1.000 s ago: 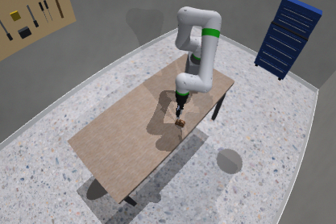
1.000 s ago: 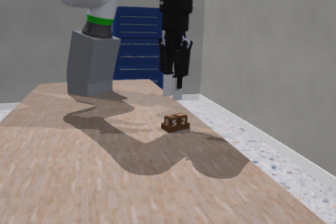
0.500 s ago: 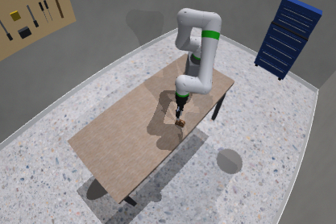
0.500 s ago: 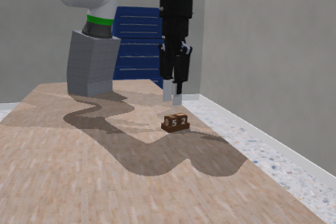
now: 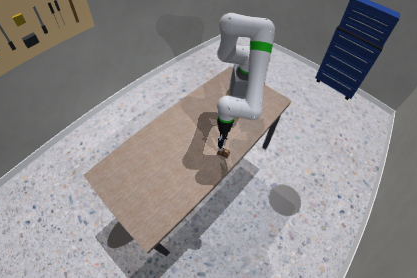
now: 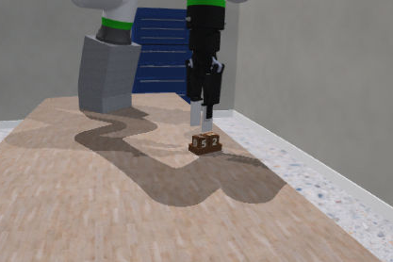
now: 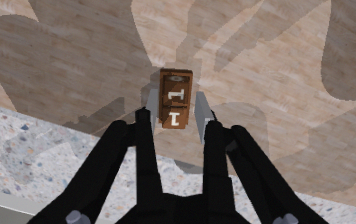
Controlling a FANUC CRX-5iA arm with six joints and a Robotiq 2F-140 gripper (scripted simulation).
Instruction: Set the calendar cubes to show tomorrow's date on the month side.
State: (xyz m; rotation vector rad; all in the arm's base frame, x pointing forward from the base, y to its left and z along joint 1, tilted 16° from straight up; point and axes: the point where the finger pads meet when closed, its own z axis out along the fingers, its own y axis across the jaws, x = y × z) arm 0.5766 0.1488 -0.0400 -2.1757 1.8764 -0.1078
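Now: the brown calendar tray 90 mm below my hand and 20 mm to the left of it.
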